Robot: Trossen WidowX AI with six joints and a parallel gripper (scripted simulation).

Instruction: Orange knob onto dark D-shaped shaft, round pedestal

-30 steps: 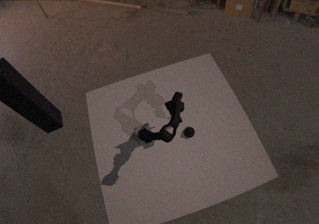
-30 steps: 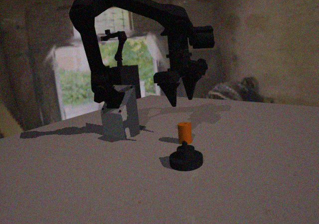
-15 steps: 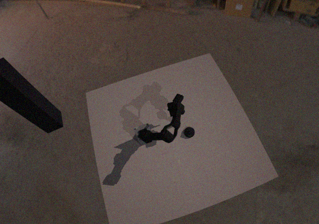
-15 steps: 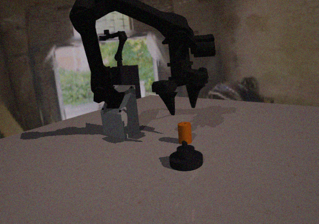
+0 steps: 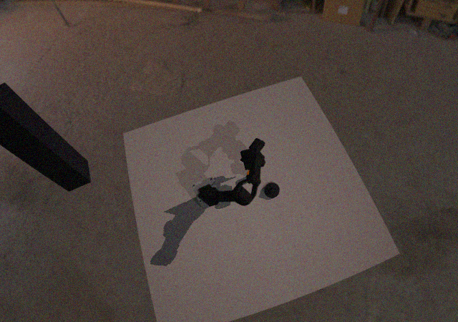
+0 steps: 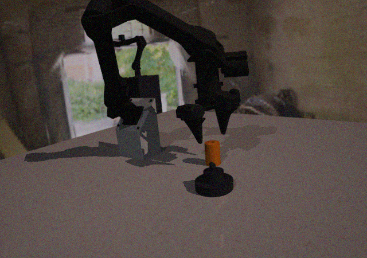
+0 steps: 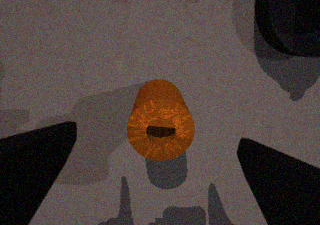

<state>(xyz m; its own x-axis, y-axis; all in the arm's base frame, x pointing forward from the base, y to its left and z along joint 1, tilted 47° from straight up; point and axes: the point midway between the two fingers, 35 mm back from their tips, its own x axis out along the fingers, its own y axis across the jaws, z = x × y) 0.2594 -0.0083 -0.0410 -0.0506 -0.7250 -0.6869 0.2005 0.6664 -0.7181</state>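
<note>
My gripper tip is 4 cm above the orange knob. Also, from my gripper tip: dark round pedestal 13 cm to the right, 7 cm ahead, 4 cm below.
</note>
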